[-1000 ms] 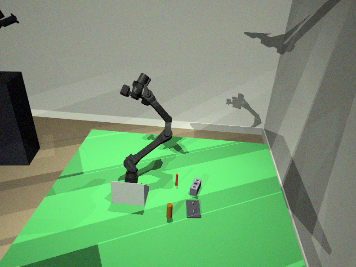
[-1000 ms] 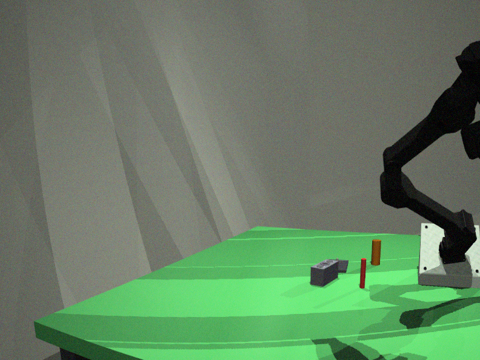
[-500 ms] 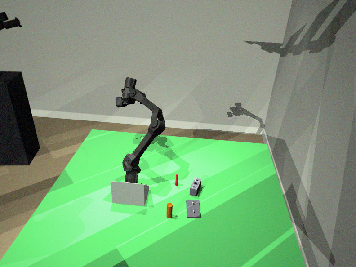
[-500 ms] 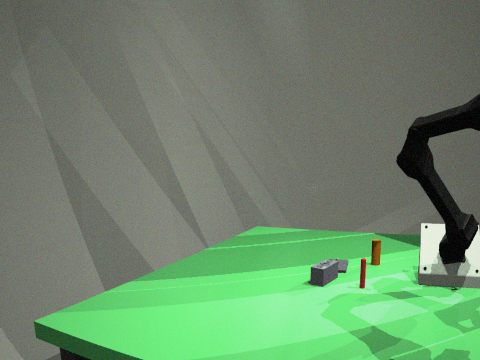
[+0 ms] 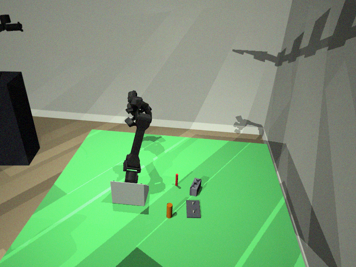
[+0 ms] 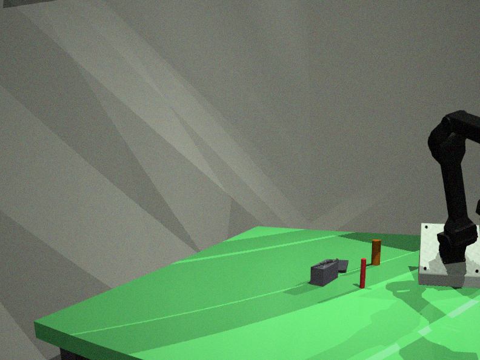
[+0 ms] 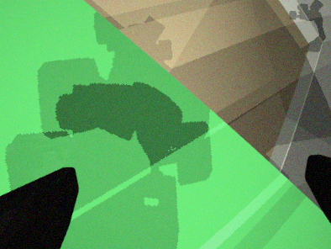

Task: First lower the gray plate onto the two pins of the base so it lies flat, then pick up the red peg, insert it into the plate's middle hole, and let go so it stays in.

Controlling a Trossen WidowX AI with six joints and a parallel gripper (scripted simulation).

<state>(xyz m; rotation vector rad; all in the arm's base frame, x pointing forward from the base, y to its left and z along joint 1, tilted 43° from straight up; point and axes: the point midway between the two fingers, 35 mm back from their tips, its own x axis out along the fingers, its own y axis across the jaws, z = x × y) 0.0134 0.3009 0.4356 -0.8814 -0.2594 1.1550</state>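
The gray plate is 32 cm ahead of my gripper tip, 50 cm to the right of it and 13 cm below it. Also, from my gripper tip: gray base 29 cm ahead, 65 cm to the right, 16 cm below; then orange cylinder 17 cm ahead, 69 cm to the right, 13 cm below; then red peg 21 cm ahead, 46 cm to the right, 13 cm below.
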